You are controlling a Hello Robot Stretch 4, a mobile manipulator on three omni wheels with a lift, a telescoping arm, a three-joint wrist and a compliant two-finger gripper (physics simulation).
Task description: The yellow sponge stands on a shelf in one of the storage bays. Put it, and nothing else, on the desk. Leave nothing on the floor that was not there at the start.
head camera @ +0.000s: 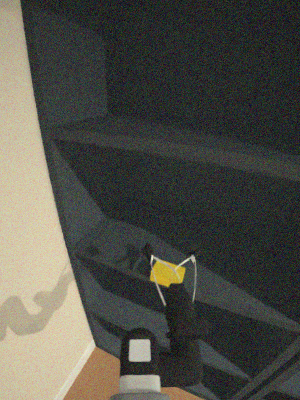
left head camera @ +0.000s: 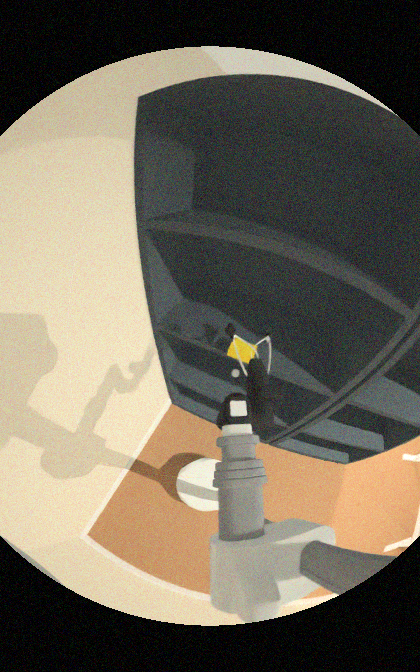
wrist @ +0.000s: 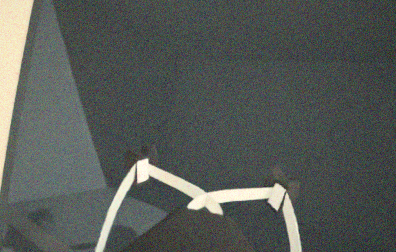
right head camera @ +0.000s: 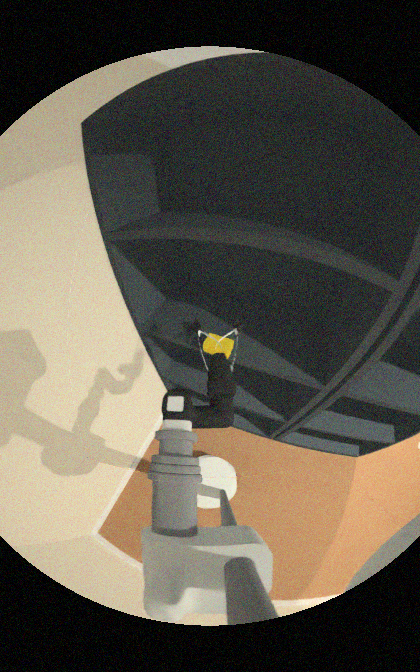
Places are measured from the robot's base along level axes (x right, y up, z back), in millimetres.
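Pixels of known places: gripper, fingertip midpoint: [head camera: 170,245] [wrist: 210,168].
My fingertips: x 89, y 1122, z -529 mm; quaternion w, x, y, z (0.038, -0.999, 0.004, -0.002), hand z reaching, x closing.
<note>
Ahead of a thing's pixels: the offset from my fingertips to its middle. "pt": to the spot under its first point. Level surfaces: height alone.
The yellow sponge {dx +4, dy -137, dz -4 mm} [head camera: 165,276] [left head camera: 245,353] [right head camera: 210,345] shows behind the finger bands in the head views, by the front part of the dark shelf {dy -159 mm} [head camera: 225,287] [left head camera: 192,314]. Its lower part is partly hidden by the black gripper body. My gripper [head camera: 171,254] [left head camera: 250,334] [right head camera: 217,329] [wrist: 210,168] is open, its fingertips spread apart in the bay with no object seen between them. The sponge does not show in the wrist view. How far the fingers are from it in height and depth I cannot tell. The desk does not show.
The bay's side panel {pt dx -324, dy +73, dz -232 mm} [head camera: 77,185] [wrist: 55,120] stands left of the gripper, next to a cream wall [head camera: 30,175]. Another shelf board [head camera: 175,145] crosses above. A dark divider [left head camera: 350,382] [right head camera: 350,372] is at the right. A white rounded object [left head camera: 195,480] [right head camera: 220,475] is low near the arm.
</note>
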